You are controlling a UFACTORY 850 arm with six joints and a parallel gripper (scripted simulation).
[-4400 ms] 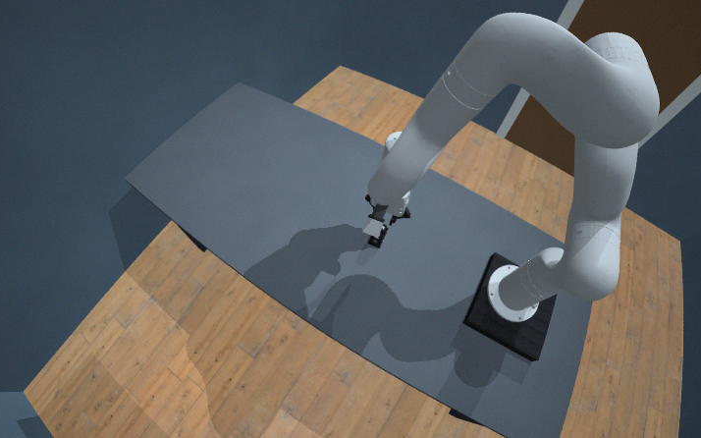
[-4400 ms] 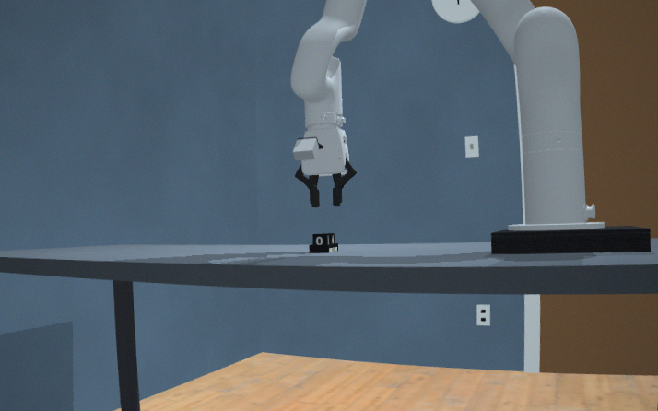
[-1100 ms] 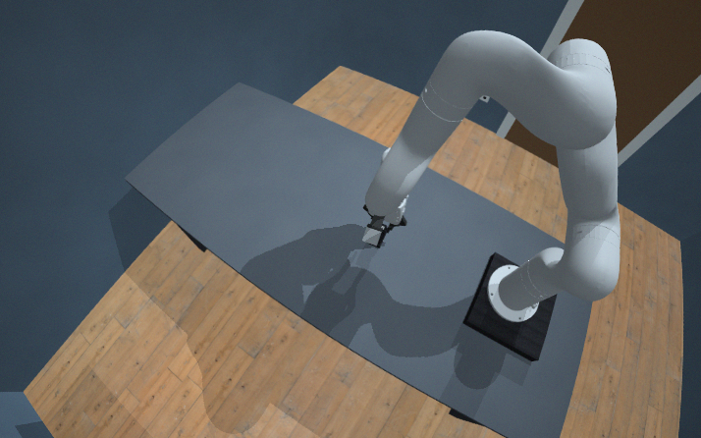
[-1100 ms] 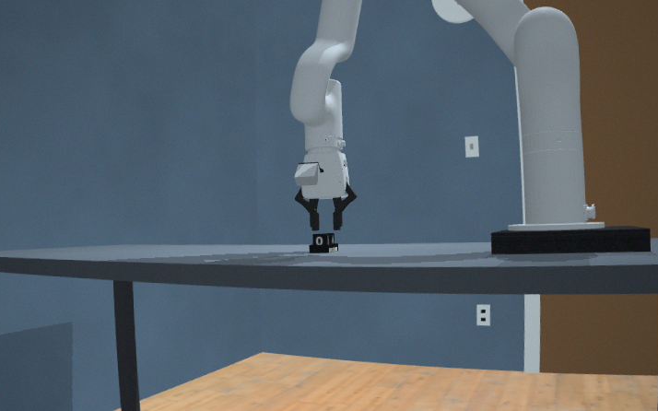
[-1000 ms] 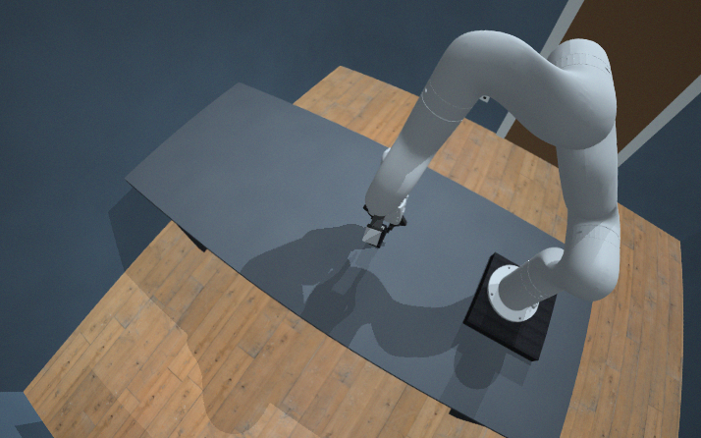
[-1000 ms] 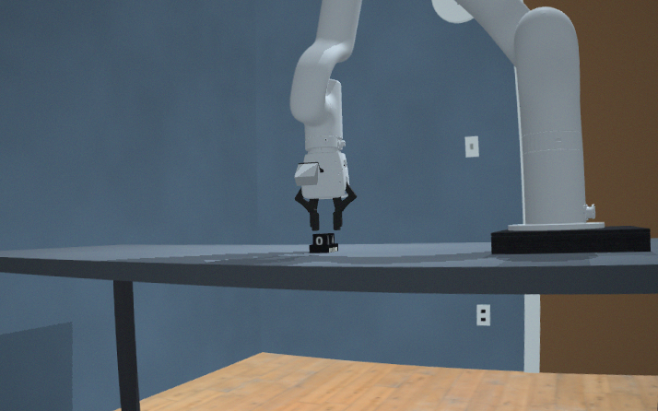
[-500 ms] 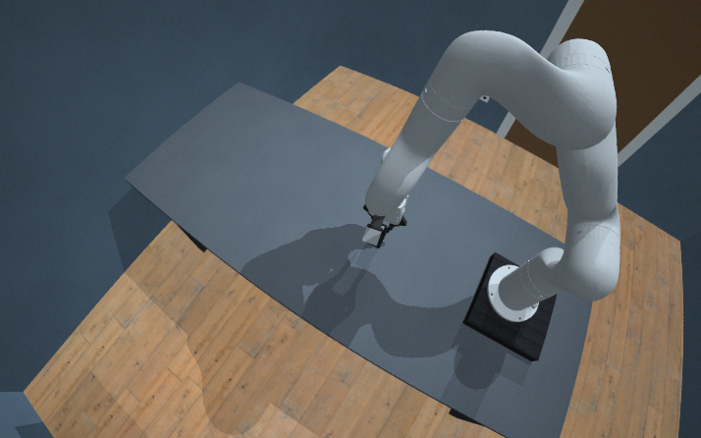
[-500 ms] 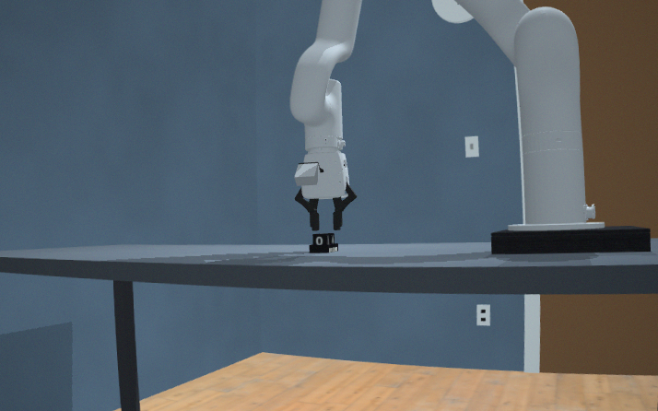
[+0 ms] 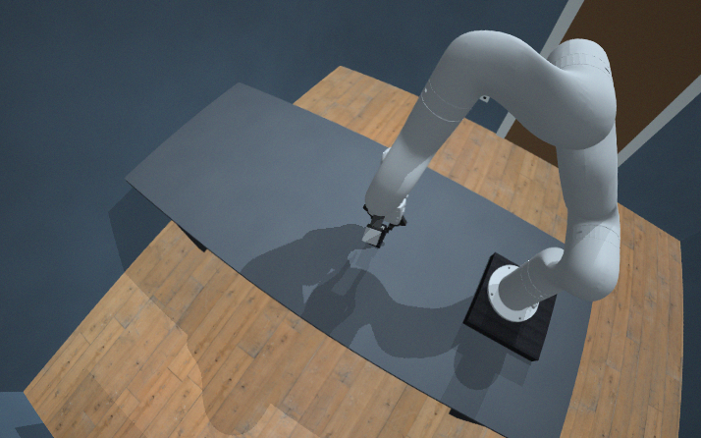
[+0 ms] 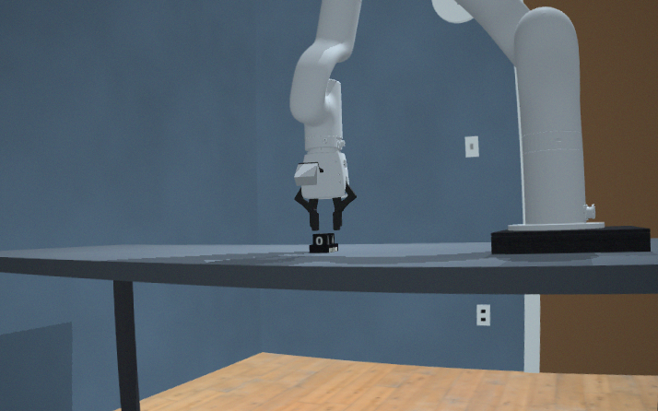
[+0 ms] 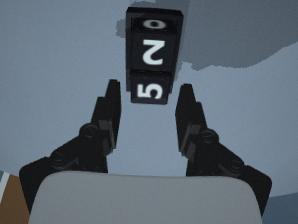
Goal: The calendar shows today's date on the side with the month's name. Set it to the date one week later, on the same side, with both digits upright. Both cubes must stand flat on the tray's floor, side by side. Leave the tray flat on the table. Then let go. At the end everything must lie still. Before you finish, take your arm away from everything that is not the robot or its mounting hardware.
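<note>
Right now my hand is 60 mm above the black tray, 20 mm to the right of it and 10 mm past it. Round my hand: calendar cube (40 mm below, 30 mm to the left, 10 mm behind).
</note>
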